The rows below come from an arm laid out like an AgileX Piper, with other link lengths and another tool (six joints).
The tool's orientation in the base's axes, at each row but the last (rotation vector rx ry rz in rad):
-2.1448, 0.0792, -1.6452
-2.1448, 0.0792, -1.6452
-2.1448, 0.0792, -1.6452
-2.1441, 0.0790, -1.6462
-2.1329, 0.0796, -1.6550
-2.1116, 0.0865, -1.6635
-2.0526, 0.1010, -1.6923
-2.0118, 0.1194, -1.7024
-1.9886, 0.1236, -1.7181
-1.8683, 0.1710, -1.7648
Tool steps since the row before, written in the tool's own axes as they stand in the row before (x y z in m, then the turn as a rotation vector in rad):
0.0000, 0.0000, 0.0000, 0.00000, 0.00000, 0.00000
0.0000, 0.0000, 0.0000, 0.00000, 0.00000, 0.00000
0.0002, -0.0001, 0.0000, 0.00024, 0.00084, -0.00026
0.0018, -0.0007, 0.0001, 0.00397, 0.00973, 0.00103
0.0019, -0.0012, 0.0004, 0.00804, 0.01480, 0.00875
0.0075, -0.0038, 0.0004, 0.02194, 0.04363, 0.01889
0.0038, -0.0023, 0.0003, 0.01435, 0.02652, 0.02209
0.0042, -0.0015, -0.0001, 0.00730, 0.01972, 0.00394
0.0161, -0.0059, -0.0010, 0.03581, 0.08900, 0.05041
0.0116, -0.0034, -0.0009, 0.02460, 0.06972, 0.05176
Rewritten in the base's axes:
0.0000, 0.0000, 0.0000, 0.00000, 0.00000, 0.00000
0.0000, 0.0000, 0.0000, 0.00000, 0.00000, 0.00000
0.0000, 0.0000, 0.0002, 0.00001, -0.00091, -0.00004
0.0005, 0.0001, 0.0019, 0.00420, -0.00969, -0.00020
0.0007, 0.0006, 0.0021, 0.01366, -0.01317, 0.00016
0.0016, 0.0011, 0.0082, 0.03334, -0.04038, 0.00005
0.0006, 0.0008, 0.0043, 0.03050, -0.02161, -0.00037
0.0004, -0.0003, 0.0044, 0.01016, -0.01871, -0.00213
0.0007, -0.0014, 0.0171, 0.07731, -0.07536, -0.00944
-0.0003, -0.0027, 0.0118, 0.07180, -0.05372, -0.01017

